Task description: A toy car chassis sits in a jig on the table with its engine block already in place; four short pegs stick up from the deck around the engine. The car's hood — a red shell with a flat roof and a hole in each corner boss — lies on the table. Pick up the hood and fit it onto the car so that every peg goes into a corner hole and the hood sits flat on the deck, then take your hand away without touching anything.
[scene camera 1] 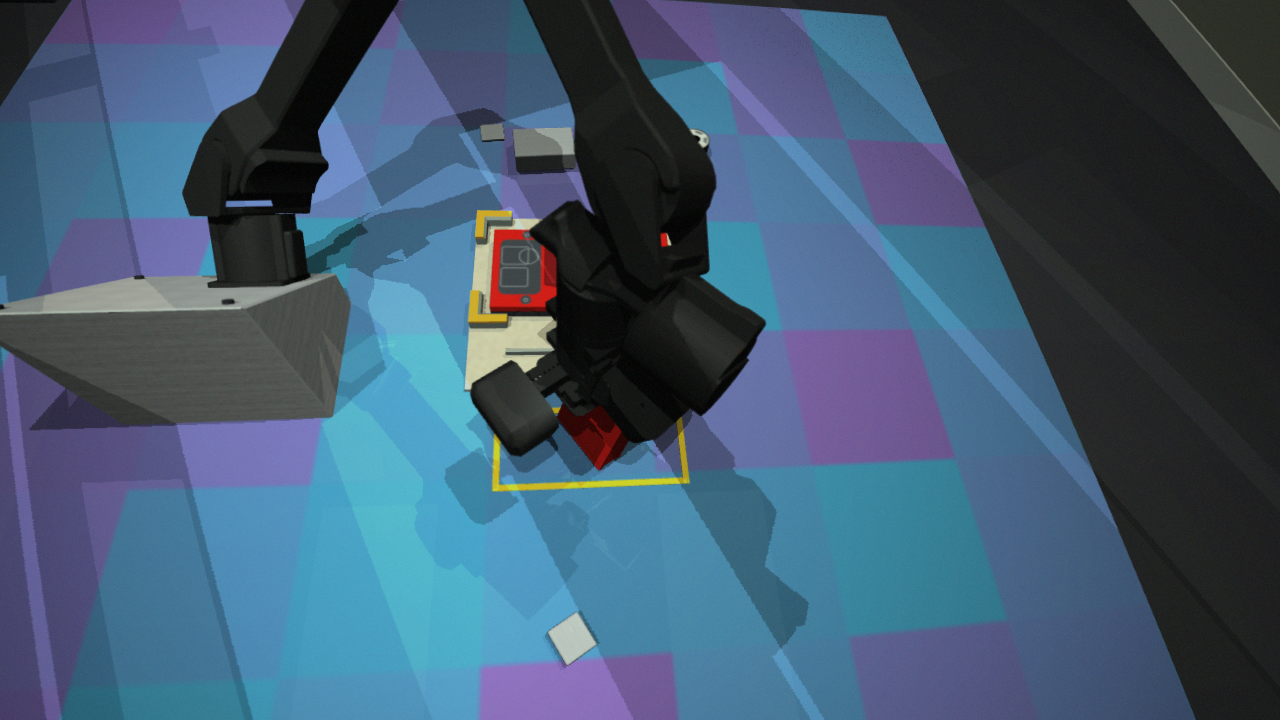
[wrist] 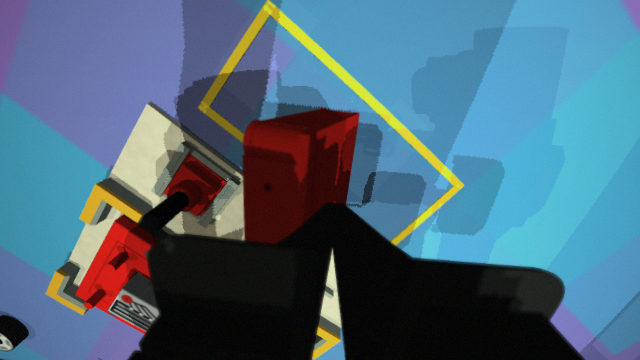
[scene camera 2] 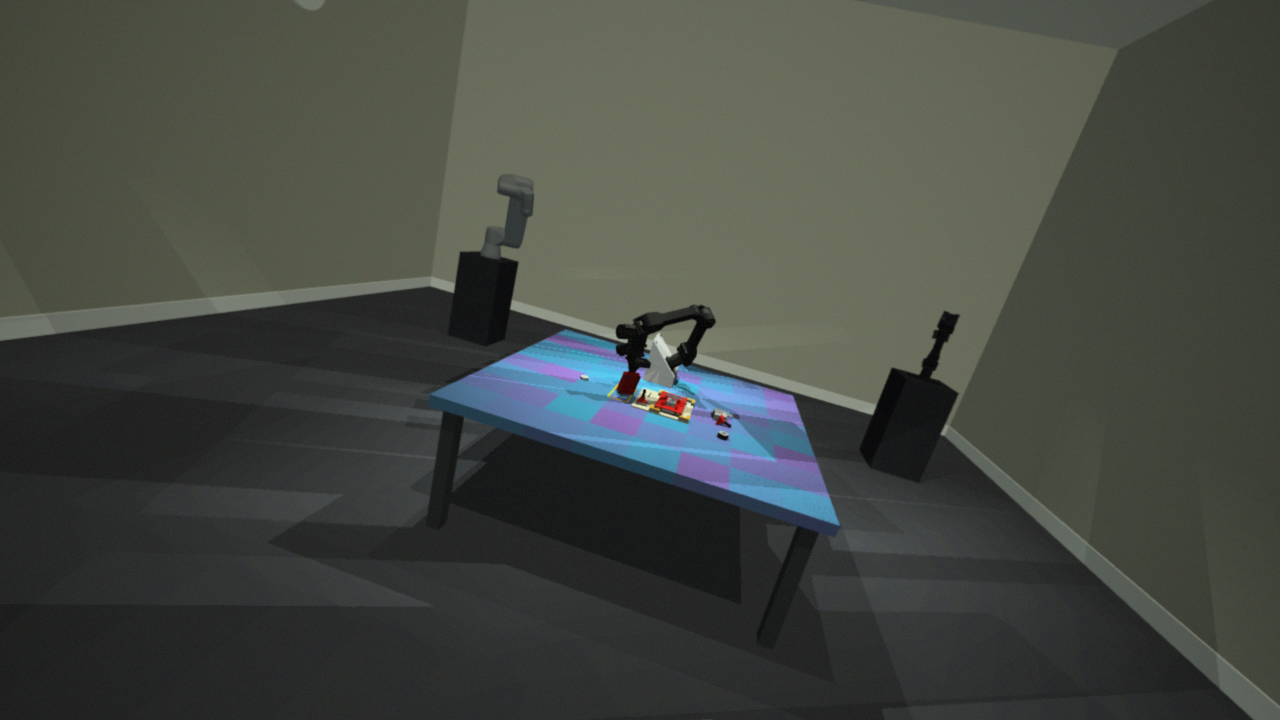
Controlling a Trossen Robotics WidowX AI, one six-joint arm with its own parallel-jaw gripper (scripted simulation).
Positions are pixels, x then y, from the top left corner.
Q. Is my gripper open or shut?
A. Shut.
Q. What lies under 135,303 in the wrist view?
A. A grey engine block.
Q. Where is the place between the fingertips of my gripper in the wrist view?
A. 334,212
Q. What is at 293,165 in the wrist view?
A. A red hood.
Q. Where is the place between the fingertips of my gripper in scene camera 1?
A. At 588,403
